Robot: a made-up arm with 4 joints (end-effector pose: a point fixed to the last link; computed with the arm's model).
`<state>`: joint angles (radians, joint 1 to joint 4).
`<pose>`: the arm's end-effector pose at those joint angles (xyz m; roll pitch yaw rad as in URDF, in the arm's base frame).
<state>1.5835 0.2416 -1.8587 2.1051</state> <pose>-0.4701 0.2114 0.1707 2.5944 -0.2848 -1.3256</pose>
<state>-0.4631 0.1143 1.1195 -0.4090</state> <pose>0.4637 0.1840 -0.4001 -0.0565 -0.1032 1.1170</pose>
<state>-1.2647 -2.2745 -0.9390 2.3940</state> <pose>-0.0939 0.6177 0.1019 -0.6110 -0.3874 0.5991</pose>
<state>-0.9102 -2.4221 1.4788 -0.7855</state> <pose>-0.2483 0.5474 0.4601 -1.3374 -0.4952 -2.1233</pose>
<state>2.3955 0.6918 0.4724 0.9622</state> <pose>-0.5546 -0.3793 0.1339 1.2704 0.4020 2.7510</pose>
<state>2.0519 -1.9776 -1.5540 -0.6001</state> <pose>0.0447 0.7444 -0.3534 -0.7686 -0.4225 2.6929</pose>
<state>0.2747 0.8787 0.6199 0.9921</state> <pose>0.3085 -0.4334 -0.3197 -1.6197 0.7093 0.5104</pose>
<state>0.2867 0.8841 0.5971 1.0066</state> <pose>0.3035 -0.4372 -0.3139 -1.6484 0.7088 0.4888</pose>
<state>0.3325 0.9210 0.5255 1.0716</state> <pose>0.2925 -0.4530 -0.2813 -1.7773 0.7207 0.4158</pose>
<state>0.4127 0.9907 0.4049 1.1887</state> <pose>0.2795 -0.4722 -0.2176 -2.0162 0.7348 0.2953</pose>
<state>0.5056 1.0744 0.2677 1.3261</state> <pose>0.2727 -0.4783 -0.1400 -2.3005 0.7350 0.1706</pose>
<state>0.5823 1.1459 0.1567 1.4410</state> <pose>0.2738 -0.4697 -0.0766 -2.5345 0.7234 0.0859</pose>
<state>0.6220 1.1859 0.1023 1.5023</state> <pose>0.2779 -0.4601 -0.0441 -2.6566 0.7162 0.0509</pose>
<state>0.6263 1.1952 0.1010 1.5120</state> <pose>0.2819 -0.4579 -0.0386 -2.6765 0.7197 0.0492</pose>
